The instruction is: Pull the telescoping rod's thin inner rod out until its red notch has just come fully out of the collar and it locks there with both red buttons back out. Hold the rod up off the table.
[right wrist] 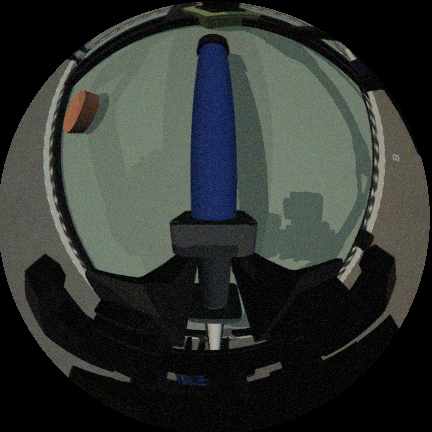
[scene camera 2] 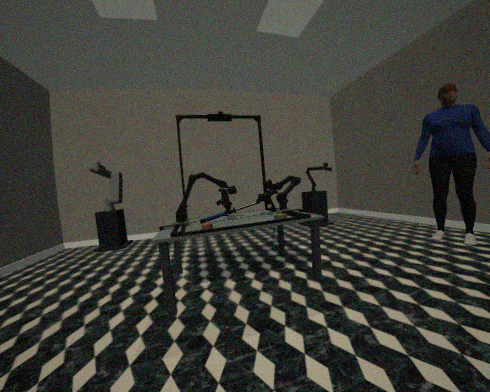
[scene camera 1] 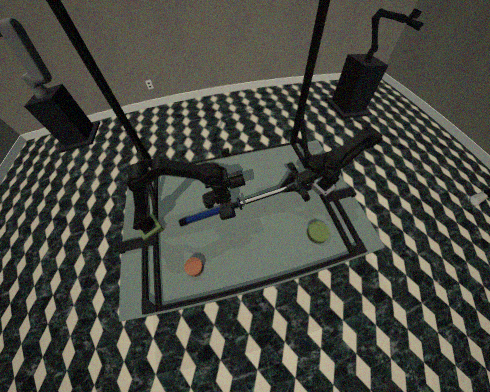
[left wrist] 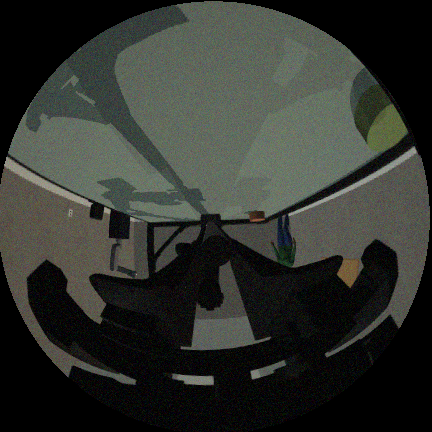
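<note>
The telescoping rod has a blue handle [scene camera 1: 202, 216] [scene camera 2: 213, 218] [right wrist: 214, 135], a dark collar [right wrist: 214, 237] and a thin silver inner rod [scene camera 1: 267, 195] [scene camera 2: 246, 205] [right wrist: 215, 335] extending from the collar. It is held above the table, its blue end lower, its shadow beside it. My right gripper [scene camera 1: 227, 206] [right wrist: 212, 246] is shut on the collar's narrow dark neck. My left gripper [scene camera 1: 297, 186] [left wrist: 213, 244] is shut on the inner rod's dark far end. The red notch and both red buttons do not show; the fingers hide the neck's sides.
An orange disc [scene camera 1: 193, 266] [right wrist: 82, 112] lies on the table [scene camera 1: 280, 255] at the front left, a green disc [scene camera 1: 318, 231] [left wrist: 387, 127] at the front right. A green square frame [scene camera 1: 156, 233] is by the right arm's base. Black frame posts rise at the table's back.
</note>
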